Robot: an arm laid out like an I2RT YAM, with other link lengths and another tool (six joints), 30 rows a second.
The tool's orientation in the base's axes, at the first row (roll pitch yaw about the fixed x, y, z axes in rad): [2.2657 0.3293 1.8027]
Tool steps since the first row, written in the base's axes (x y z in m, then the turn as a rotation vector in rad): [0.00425 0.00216 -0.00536 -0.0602 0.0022 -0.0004]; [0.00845 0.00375 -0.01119 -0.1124 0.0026 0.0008]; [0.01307 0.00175 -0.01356 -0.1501 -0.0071 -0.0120]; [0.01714 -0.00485 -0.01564 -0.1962 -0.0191 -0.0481]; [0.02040 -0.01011 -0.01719 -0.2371 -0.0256 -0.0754]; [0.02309 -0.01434 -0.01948 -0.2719 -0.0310 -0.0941]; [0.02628 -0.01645 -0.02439 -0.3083 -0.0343 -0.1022]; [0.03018 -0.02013 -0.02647 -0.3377 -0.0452 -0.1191]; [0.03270 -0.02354 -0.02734 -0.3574 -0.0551 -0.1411]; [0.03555 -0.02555 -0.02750 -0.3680 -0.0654 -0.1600]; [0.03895 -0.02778 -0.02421 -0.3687 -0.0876 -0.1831]
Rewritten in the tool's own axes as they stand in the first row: [0.00280 -0.00065 0.00657 0.0152 -0.0335 -0.0477]; [0.00523 -0.00189 0.01341 0.0266 -0.0620 -0.0899]; [0.00315 -0.00178 0.01856 0.0300 -0.0965 -0.1119]; [-0.00314 -0.00355 0.02323 0.0406 -0.1535 -0.1264]; [-0.00819 -0.00488 0.02689 0.0524 -0.1990 -0.1422]; [-0.01193 -0.00667 0.03052 0.0610 -0.2344 -0.1584]; [-0.01298 -0.00925 0.03609 0.0685 -0.2621 -0.1824]; [-0.01654 -0.00998 0.04054 0.0703 -0.2953 -0.1952]; [-0.01995 -0.01052 0.04315 0.0726 -0.3263 -0.1973]; [-0.02237 -0.00980 0.04557 0.0715 -0.3500 -0.1940]; [-0.02623 -0.00635 0.04633 0.0587 -0.3759 -0.1800]
